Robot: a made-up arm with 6 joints.
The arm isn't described. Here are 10 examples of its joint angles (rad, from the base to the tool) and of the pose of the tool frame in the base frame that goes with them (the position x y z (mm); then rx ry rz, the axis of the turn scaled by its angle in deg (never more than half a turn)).
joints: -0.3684 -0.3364 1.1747 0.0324 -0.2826 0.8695
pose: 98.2 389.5 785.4 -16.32 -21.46 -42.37
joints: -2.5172 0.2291 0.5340 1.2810 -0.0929 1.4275
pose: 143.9 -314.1 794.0 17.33 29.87 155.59
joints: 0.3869 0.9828 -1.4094 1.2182 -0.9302 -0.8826
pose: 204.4 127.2 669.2 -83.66 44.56 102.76
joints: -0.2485 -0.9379 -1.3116 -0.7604 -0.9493 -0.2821
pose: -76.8 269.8 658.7 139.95 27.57 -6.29
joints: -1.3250 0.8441 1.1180 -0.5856 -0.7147 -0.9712
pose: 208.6 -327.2 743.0 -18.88 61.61 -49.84
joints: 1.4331 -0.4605 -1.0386 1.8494 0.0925 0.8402
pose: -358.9 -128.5 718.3 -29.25 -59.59 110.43
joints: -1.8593 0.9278 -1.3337 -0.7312 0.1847 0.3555
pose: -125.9 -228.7 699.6 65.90 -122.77 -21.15
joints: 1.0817 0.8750 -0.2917 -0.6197 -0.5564 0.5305
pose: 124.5 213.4 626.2 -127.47 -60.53 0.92
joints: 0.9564 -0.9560 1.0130 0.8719 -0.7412 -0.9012
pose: -383.3 -127.6 825.8 -56.36 68.58 -154.09
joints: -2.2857 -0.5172 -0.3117 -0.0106 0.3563 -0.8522
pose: 367.0 -267.5 673.2 -15.99 108.85 -57.15
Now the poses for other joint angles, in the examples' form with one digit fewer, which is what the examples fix.
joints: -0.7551 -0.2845 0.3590 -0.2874 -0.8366 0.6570
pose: 227 321 671 -84.0 -39.6 -22.2
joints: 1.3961 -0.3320 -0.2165 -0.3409 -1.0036 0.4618
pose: -308 -61 636 -32.0 -140.5 80.7
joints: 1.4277 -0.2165 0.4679 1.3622 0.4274 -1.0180
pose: -383 58 795 4.6 -5.8 -167.5
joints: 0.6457 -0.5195 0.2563 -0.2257 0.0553 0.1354
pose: -304 259 695 -73.3 -47.1 38.3
